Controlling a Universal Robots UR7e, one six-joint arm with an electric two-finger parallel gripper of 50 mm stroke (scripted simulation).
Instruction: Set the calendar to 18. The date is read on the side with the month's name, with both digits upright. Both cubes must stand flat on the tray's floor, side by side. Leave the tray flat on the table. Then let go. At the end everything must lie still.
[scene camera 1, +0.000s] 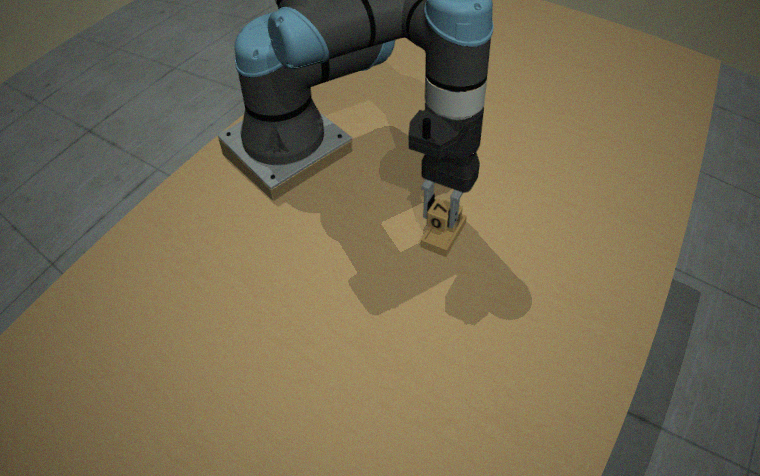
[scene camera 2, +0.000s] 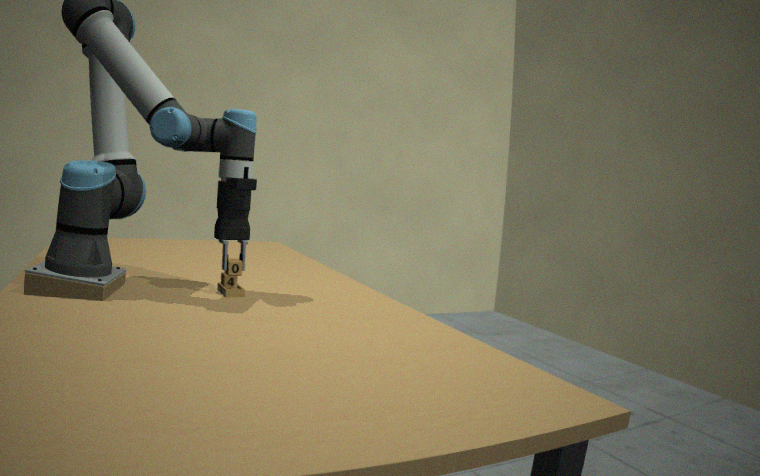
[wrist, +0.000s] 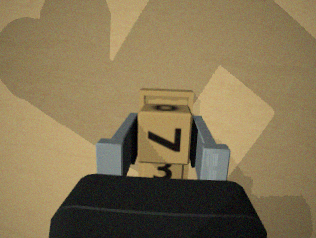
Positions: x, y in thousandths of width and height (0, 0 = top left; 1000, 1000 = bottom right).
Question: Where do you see my gripper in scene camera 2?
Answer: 307, 568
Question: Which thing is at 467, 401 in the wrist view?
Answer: A wooden tray.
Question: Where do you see my gripper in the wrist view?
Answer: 524, 548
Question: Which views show my gripper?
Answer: Scene camera 1, scene camera 2 and the wrist view: all of them.
